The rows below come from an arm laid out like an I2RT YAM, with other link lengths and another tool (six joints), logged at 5 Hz.
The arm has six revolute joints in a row. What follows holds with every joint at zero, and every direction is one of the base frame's.
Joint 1 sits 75.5 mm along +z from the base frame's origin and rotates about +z.
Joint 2 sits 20.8 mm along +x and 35.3 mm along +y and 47.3 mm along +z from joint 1 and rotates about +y.
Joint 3 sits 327.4 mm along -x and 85.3 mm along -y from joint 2 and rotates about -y.
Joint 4 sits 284.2 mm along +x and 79.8 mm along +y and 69.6 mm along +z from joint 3 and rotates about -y.
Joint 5 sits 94.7 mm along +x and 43.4 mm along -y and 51.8 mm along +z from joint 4 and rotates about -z.
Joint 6 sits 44.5 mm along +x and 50.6 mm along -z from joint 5 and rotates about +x.
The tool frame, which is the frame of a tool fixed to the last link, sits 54.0 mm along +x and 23.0 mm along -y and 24.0 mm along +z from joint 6; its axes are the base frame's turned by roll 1.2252, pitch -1.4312 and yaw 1.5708 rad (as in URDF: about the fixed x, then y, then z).
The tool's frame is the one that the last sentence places.
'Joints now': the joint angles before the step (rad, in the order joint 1, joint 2, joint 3, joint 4, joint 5, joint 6). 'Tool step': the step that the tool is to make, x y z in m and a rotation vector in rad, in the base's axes. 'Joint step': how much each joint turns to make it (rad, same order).
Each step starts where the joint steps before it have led.
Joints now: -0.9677, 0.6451, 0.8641, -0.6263, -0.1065, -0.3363
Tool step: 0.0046, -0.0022, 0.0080, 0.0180, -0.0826, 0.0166
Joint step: 0.0003, 0.0100, 0.0049, 0.0458, -0.0446, 0.0669
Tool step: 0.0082, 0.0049, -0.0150, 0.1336, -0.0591, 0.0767
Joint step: 0.0009, 0.0084, -0.0092, -0.0406, -0.1180, 0.0875
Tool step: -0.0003, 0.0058, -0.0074, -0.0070, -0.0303, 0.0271
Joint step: -0.0003, -0.0364, -0.0464, 0.0354, -0.0335, 0.0086
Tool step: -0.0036, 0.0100, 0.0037, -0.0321, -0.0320, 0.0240
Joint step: 0.0017, -0.0456, -0.0177, 0.0164, -0.0237, -0.0008
